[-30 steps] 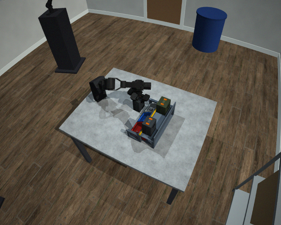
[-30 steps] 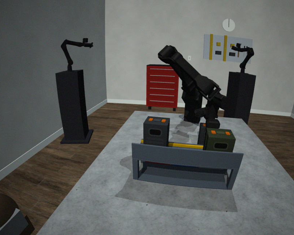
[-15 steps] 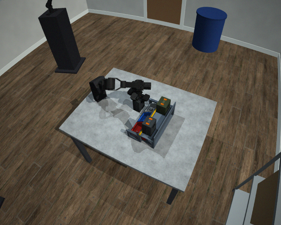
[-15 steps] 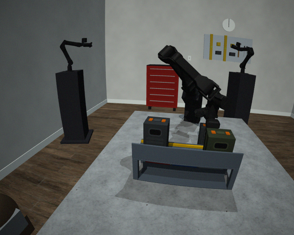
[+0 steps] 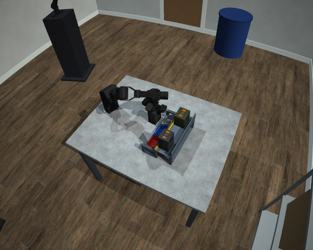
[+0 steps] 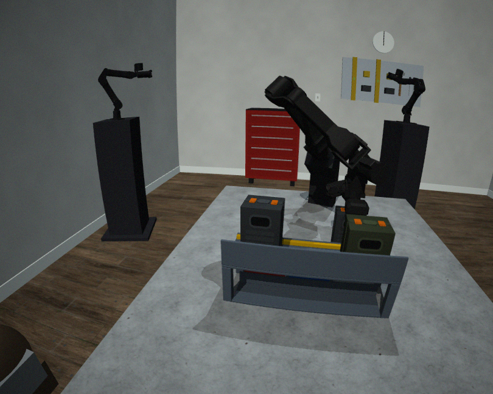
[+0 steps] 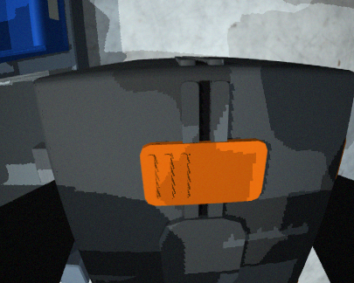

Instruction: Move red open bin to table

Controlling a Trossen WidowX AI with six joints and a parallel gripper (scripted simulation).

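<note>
Right now the red open bin is 6 cm ahead of my hand, 26 cm to the right of it and 8 cm below it. Also, from my hand: yellow rail 13 cm ahead, 16 cm to the right, 1 cm below; then grey bin 14 cm ahead, 5 cm to the right, 8 cm below; then blue bin 10 cm ahead, 15 cm to the right, 8 cm below.
</note>
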